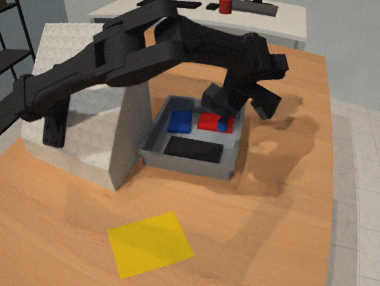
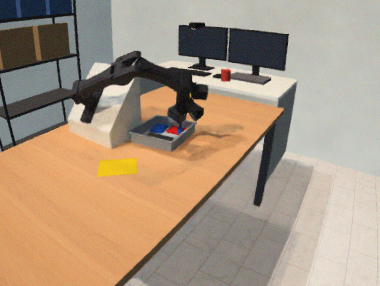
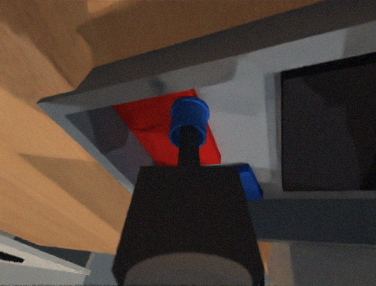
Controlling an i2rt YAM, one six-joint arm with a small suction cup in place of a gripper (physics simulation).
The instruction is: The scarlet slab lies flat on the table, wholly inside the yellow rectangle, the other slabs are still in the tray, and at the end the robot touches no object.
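Places are measured from the arm's base along level axes (x ahead, y left, z up), in millimetres.
Pixels of known places: hand, its tool point: [image 1: 221, 129] [image 2: 179, 133] [image 3: 189, 109]; arm's base, origin of its link: [image 1: 58, 105] [image 2: 93, 102].
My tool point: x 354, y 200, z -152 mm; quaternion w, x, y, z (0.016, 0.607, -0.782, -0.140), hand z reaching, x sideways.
For each thing: its top centre in the pictures, then the offset to it from my tool point. "spot": a spot on its surface instead. Level surfaces: height alone.
- scarlet slab, centre of its top: [image 3: 170, 135] [image 1: 216, 121] [image 2: 178, 129] 20 mm back, 21 mm left, 7 mm up
- grey tray, centre of its top: [image 3: 273, 193] [image 1: 196, 126] [image 2: 163, 126] 52 mm back, 59 mm right, 45 mm up
- blue slab, centre of its top: [image 3: 218, 190] [image 1: 180, 120] [image 2: 158, 127] 116 mm back, 5 mm right, 7 mm up
- black slab, centre of its top: [image 3: 352, 145] [image 1: 192, 152] [image 2: 157, 139] 45 mm back, 117 mm right, 8 mm up
- yellow rectangle, a spot on its surface: [image 1: 150, 245] [image 2: 118, 167] spot: 46 mm back, 377 mm right, 5 mm down
- table, height of its surface: 5 mm down
The scarlet slab [image 1: 209, 121] [image 2: 172, 130] [image 3: 150, 112] is in the right back part of the grey tray [image 1: 192, 170] [image 2: 151, 143] [image 3: 250, 57], slightly askew; its height above the tray floor is hard to judge. My blue suction cup [image 1: 223, 126] [image 2: 180, 129] [image 3: 190, 122] is on the slab's top near one side and appears stuck to it. A blue slab [image 1: 180, 122] [image 2: 159, 128] [image 3: 250, 182] and a black slab [image 1: 194, 149] [image 2: 160, 136] [image 3: 327, 125] are in the tray. The yellow rectangle [image 1: 150, 245] [image 2: 117, 167] lies on the table in front.
The tray walls stand close around the cup. A white sloped block [image 1: 95, 160] [image 2: 107, 132] stands left of the tray. Behind the table [image 1: 280, 225] [image 2: 60, 210] is a white desk [image 1: 280, 25] [image 2: 280, 89] with two monitors [image 2: 202, 44] [image 2: 258, 49] and a red cup [image 1: 225, 6] [image 2: 226, 75].
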